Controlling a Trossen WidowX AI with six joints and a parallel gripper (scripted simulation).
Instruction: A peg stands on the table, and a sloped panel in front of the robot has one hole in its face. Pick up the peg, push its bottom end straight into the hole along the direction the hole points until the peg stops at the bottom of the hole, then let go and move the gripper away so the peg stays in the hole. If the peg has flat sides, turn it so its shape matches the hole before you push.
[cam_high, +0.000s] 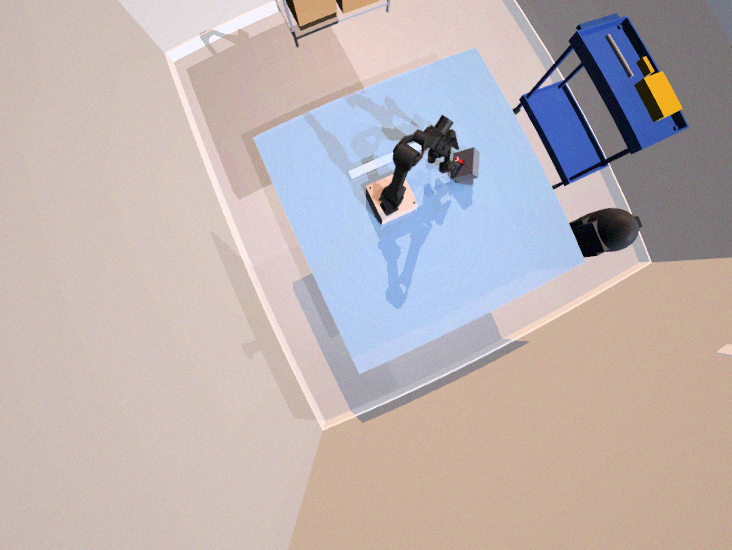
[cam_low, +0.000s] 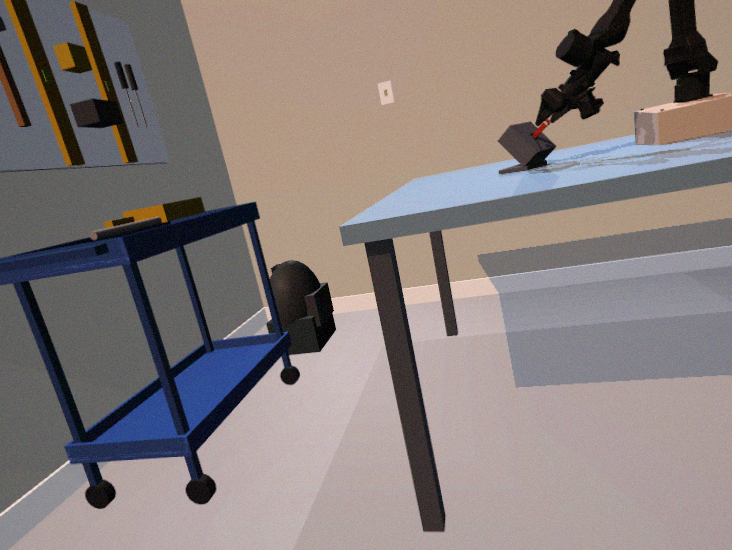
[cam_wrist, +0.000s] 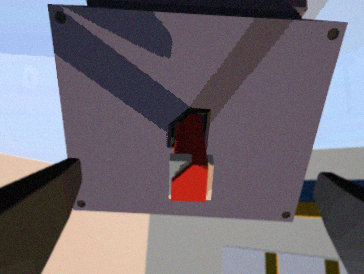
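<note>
Now: the red peg 10 mm to the right of my gripper tip and 10 mm below it. Round my gripper tip: grey sloped panel 40 mm ahead, 30 mm to the right, 40 mm below.
</note>
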